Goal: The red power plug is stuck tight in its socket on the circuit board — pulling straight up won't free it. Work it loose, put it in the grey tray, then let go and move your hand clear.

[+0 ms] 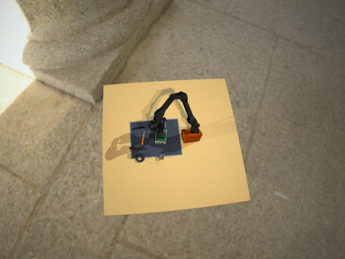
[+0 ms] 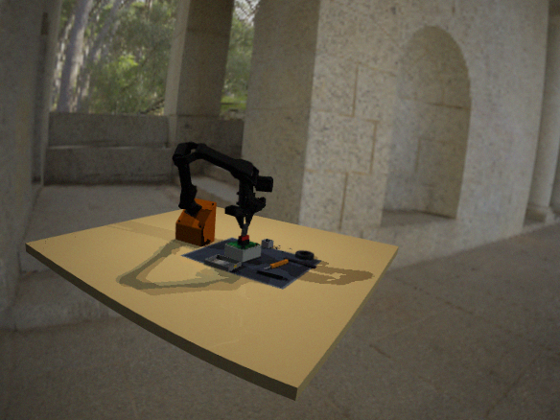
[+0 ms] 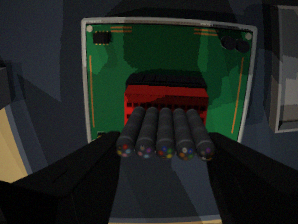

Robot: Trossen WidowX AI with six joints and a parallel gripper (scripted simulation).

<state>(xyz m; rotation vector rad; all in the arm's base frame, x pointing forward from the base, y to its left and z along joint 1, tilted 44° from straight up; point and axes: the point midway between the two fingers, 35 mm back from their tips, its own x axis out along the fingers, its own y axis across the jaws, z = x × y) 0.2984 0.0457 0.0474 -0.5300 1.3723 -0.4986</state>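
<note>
Now: the red power plug 4 cm below my gripper tip. From my gripper tip the other things lie so: blue mat: 12 cm below, 5 cm ahead, 1 cm to the left; black bar: 21 cm ahead, 12 cm below, 11 cm to the left.
</note>
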